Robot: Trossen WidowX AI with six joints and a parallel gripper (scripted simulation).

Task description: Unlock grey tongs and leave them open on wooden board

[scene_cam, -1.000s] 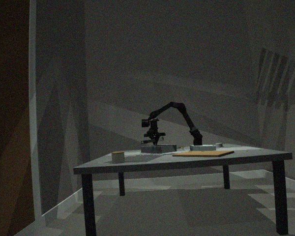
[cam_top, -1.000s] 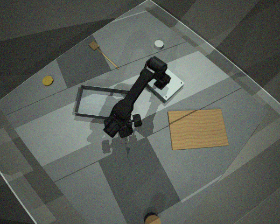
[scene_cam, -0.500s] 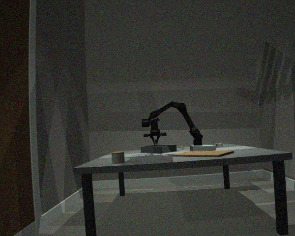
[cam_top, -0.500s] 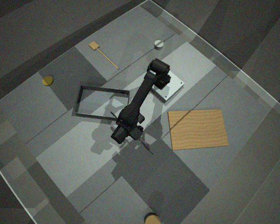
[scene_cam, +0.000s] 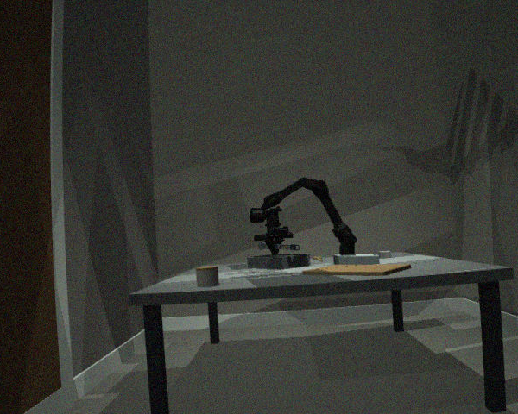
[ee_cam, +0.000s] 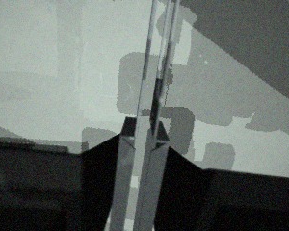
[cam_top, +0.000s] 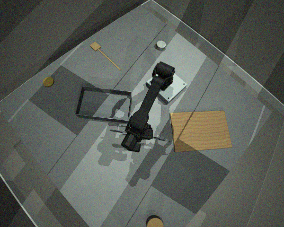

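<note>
Right now my gripper tip is 30 cm past the wooden board, 27 cm to the right of it and 7 cm above it. Also, from my gripper tip: yellow lock piece: 4 cm behind, 7 cm to the left, 4 cm above; then roasting tin: 3 cm behind, 27 cm to the right, 5 cm below; then yellow disc: 10 cm ahead, 67 cm to the right, 7 cm below.
</note>
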